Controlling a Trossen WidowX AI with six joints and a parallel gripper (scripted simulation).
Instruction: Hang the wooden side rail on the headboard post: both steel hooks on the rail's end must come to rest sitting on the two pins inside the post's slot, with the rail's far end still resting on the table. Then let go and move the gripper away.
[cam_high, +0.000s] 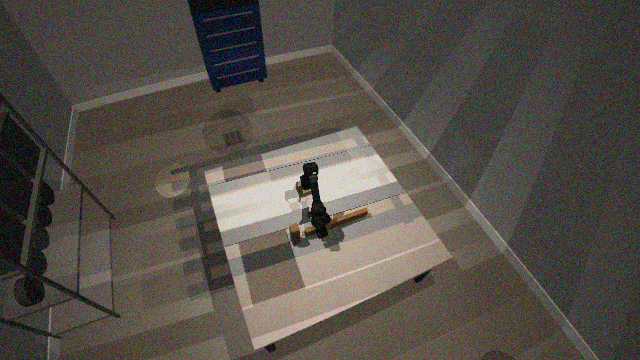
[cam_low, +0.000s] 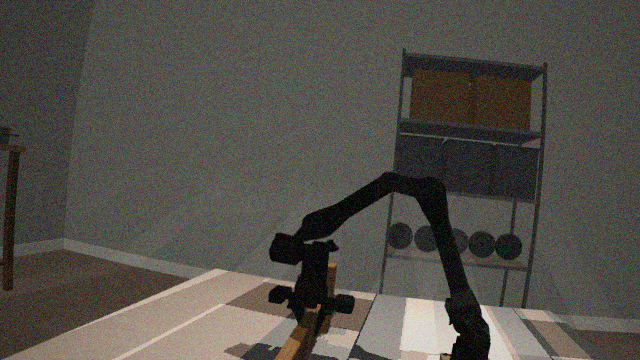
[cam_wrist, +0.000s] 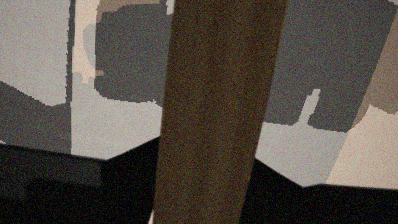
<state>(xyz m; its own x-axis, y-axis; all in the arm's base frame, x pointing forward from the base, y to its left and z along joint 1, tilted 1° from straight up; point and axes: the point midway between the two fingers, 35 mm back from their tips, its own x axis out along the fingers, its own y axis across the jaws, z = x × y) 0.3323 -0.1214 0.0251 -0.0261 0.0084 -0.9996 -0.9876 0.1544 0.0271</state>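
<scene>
The headboard post lies 20 mm behind my gripper tip, 140 mm to the right of it and 40 mm above it.
</scene>
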